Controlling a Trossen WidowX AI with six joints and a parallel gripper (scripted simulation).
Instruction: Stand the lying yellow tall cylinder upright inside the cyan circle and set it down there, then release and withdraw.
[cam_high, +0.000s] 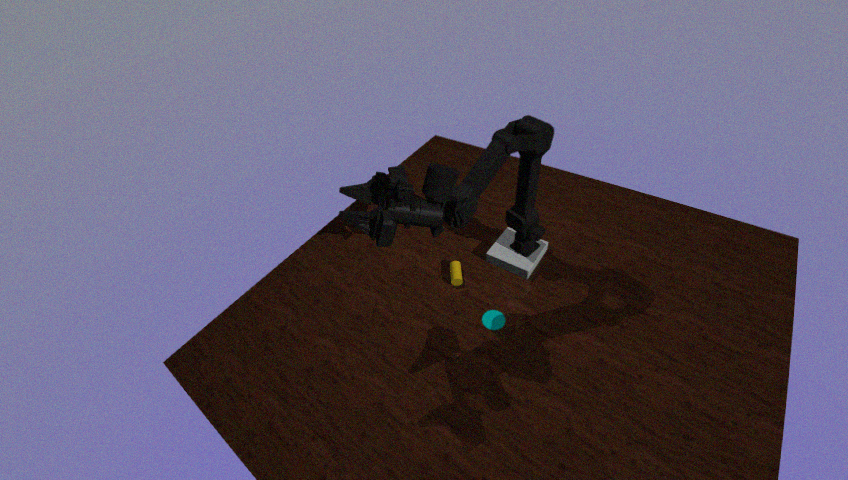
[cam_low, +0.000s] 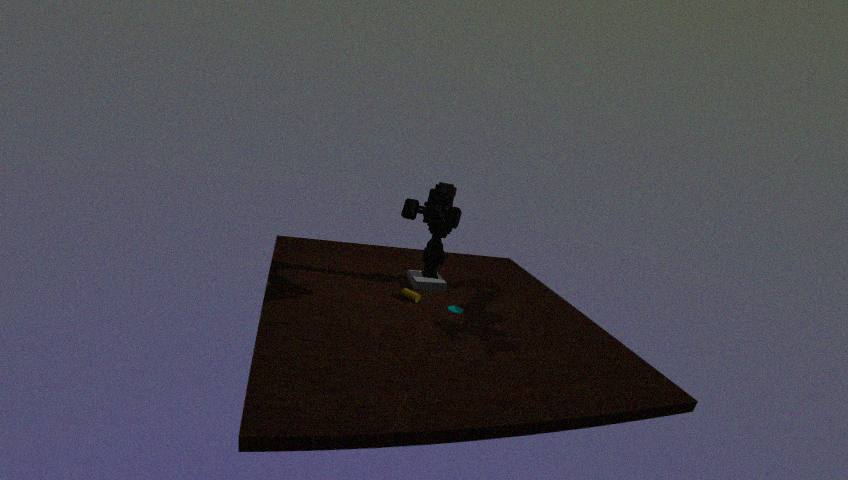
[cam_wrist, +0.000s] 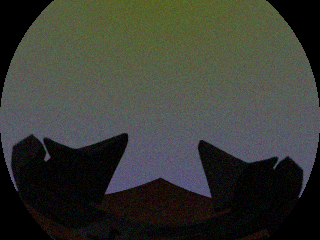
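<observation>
Right now my gripper tip is 230 mm past the yellow tall cylinder, 50 mm to the right of it and 390 mm above it. The rest, counted from my gripper tip: cyan circle 200 mm behind, 230 mm to the left, 410 mm below.
</observation>
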